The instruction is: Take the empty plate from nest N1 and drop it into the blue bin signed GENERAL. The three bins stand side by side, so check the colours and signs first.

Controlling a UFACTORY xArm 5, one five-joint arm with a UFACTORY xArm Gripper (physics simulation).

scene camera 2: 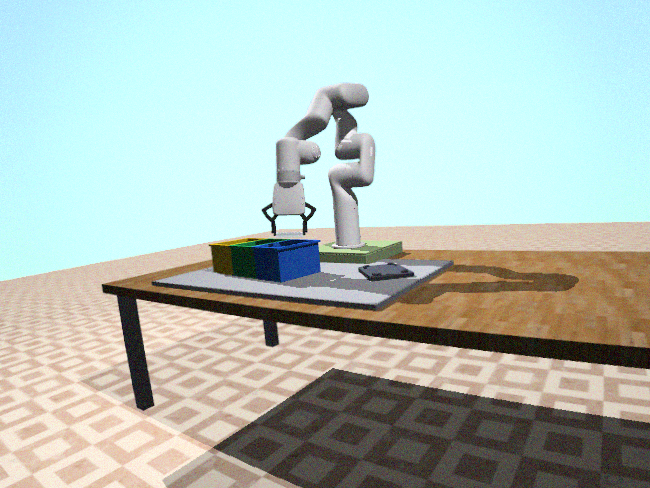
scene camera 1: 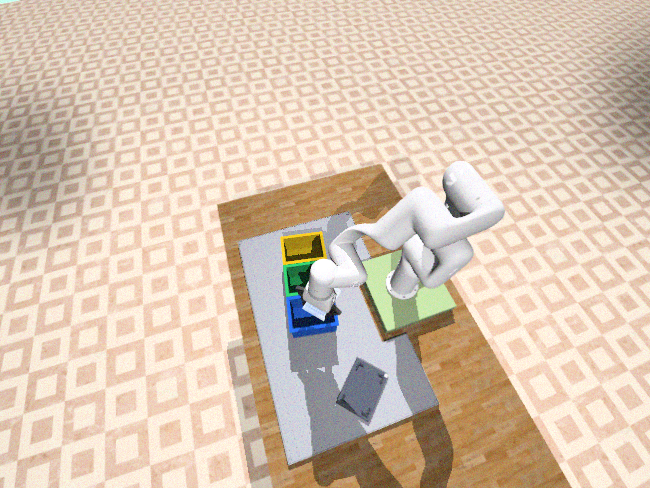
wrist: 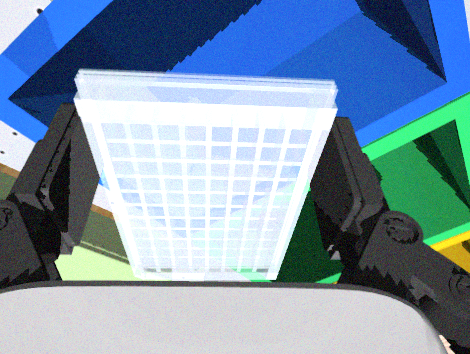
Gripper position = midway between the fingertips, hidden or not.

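Note:
Scene camera 1 gives me a dark grey nest (scene camera 1: 362, 389). From scene camera 2 I can see my gripper (scene camera 2: 289, 235), and in the wrist view there's my gripper again (wrist: 208, 139), plus a clear plate (wrist: 206, 174).

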